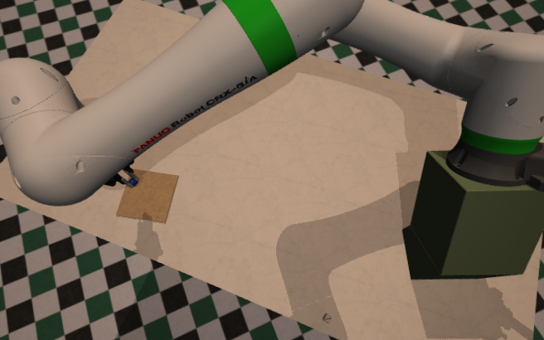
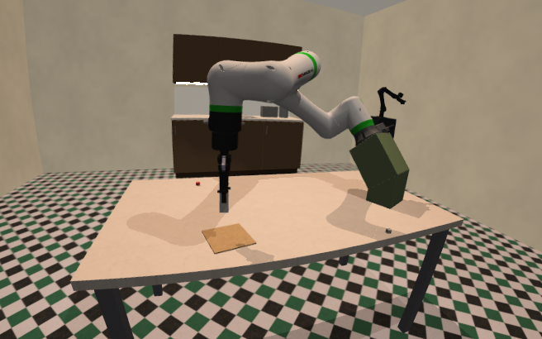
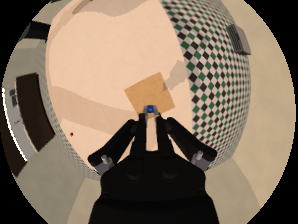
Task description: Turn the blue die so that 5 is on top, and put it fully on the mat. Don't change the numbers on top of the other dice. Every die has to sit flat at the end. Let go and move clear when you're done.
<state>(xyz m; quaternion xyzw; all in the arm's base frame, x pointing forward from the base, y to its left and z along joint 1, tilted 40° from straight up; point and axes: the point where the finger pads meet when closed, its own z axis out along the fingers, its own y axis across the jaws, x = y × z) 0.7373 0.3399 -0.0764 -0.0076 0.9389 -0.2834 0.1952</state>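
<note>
My hand is 30 mm above the blue die and 10 mm past it. Also, from my hand: red die: 510 mm to the right, 120 mm below, 110 mm ahead; brown mat: 130 mm below, 10 mm behind; white die: 590 mm behind, 120 mm below, 80 mm to the left.
</note>
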